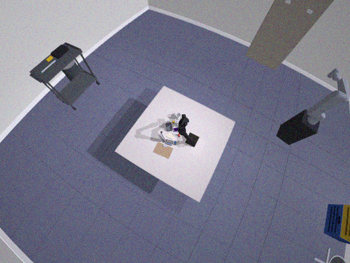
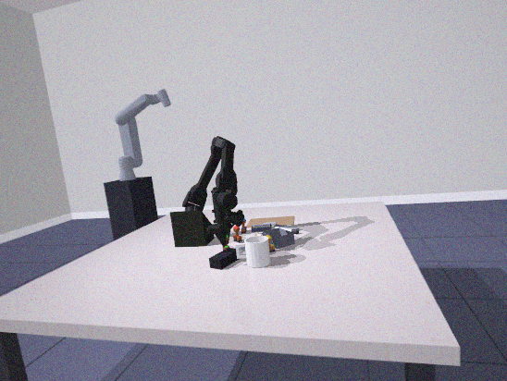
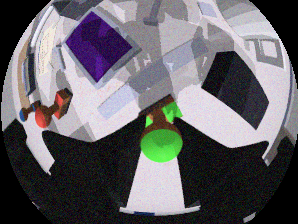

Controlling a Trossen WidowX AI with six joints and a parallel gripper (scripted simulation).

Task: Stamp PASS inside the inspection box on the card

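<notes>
My gripper tip is now 60 mm short of the purple ink pad, 80 mm to the right of it and 20 mm above it. The rest, counted from my gripper tip: yellow-knobbed stamp 170 mm ahead, 20 mm to the left, 10 mm below; black block 50 mm ahead, 100 mm to the right, 10 mm below; red-knobbed stamp 20 mm behind, 140 mm to the left, 10 mm below.
</notes>
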